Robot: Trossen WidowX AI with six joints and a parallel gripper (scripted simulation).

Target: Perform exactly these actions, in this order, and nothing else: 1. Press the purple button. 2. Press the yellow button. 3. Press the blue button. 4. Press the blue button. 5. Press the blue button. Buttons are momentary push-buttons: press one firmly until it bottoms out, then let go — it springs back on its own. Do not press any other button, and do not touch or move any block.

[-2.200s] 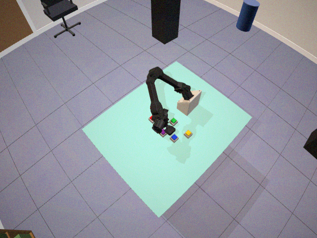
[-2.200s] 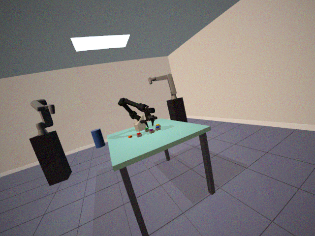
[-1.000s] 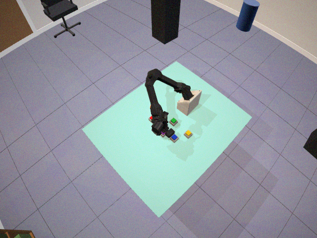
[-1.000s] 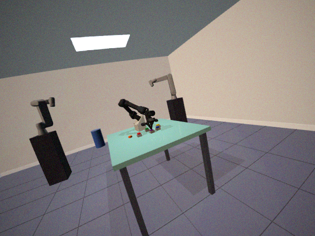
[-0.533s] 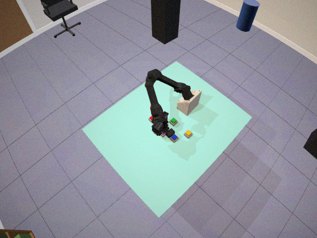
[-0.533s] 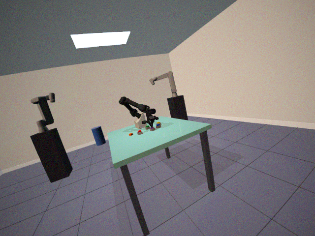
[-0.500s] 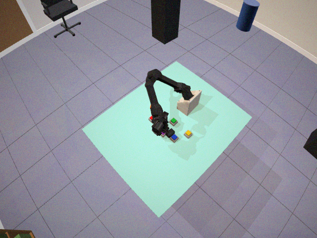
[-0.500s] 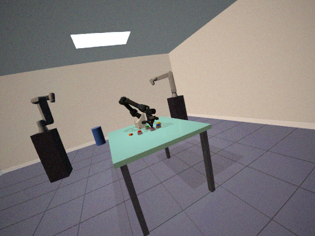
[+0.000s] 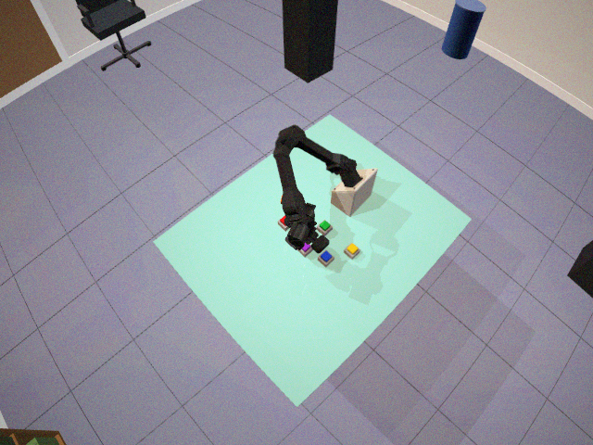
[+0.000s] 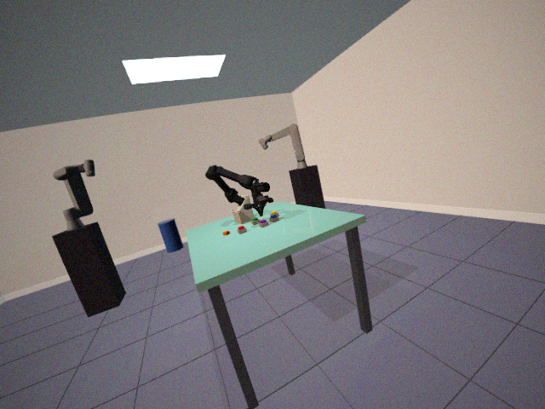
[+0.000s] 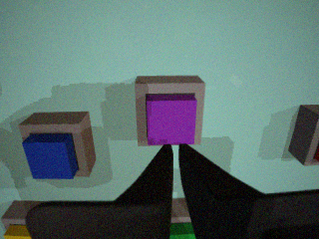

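Right now my gripper tip is 30 mm above the purple button. Also, from my gripper tip: blue button: 90 mm to the left, 30 mm below, 30 mm behind; red button: 140 mm to the right, 30 mm below, 20 mm behind; green button: 120 mm behind, 30 mm below, 20 mm to the right.
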